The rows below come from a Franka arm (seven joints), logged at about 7 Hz.
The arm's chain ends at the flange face. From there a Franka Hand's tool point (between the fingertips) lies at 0.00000 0.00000 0.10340 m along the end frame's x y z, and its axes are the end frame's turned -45 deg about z.
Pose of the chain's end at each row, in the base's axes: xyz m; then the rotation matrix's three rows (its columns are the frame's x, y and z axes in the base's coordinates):
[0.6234 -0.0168 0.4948], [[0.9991 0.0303 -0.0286], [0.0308 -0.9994 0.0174], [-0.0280 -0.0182 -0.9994]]
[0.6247 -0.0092 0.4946], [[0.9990 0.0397 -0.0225], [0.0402 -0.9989 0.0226], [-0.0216 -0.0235 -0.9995]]
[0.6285 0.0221 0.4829], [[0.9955 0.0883 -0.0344], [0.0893 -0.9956 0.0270], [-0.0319 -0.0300 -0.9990]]
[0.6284 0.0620 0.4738], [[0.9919 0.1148 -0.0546], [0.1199 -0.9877 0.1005], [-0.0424 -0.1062 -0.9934]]
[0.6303 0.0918 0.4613], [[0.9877 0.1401 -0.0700], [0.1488 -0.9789 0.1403], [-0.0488 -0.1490 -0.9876]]
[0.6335 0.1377 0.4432], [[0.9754 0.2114 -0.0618], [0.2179 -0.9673 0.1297], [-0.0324 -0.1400 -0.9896]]
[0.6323 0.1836 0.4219], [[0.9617 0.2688 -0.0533], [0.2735 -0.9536 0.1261], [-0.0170 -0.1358 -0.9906]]
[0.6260 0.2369 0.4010], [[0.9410 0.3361 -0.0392], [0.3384 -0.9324 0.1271], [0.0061 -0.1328 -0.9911]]
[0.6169 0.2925 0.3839], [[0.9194 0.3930 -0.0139], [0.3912 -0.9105 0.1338], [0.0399 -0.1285 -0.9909]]
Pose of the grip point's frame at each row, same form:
[0.6204 -0.0150 0.3915], [[0.6850 0.7279 -0.0286], [0.7285 -0.6849 0.0174], [-0.0069 -0.0327 -0.9994]]
[0.6224 -0.0069 0.3913], [[0.6783 0.7345 -0.0225], [0.7348 -0.6779 0.0226], [0.0013 -0.0319 -0.9995]]
[0.6249 0.0249 0.3796], [[0.6415 0.7664 -0.0344], [0.7671 -0.6409 0.0270], [-0.0013 -0.0438 -0.9990]]
[0.6228 0.0724 0.3711], [[0.6202 0.7826 -0.0546], [0.7832 -0.6136 0.1005], [0.0451 -0.1051 -0.9934]]
[0.6231 0.1063 0.3592], [[0.5993 0.7975 -0.0700], [0.7974 -0.5870 0.1403], [0.0709 -0.1399 -0.9876]]
[0.6271 0.1511 0.3409], [[0.5402 0.8392 -0.0618], [0.8381 -0.5299 0.1297], [0.0761 -0.1219 -0.9896]]
[0.6268 0.1966 0.3195], [[0.4900 0.8701 -0.0533], [0.8677 -0.4809 0.1261], [0.0840 -0.1080 -0.9906]]
[0.6219 0.2500 0.2985], [[0.4277 0.9030 -0.0392], [0.8986 -0.4200 0.1271], [0.0982 -0.0896 -0.9911]]
[0.6155 0.3063 0.2814], [[0.3722 0.9280 -0.0139], [0.9204 -0.3672 0.1338], [0.1191 -0.0626 -0.9909]]

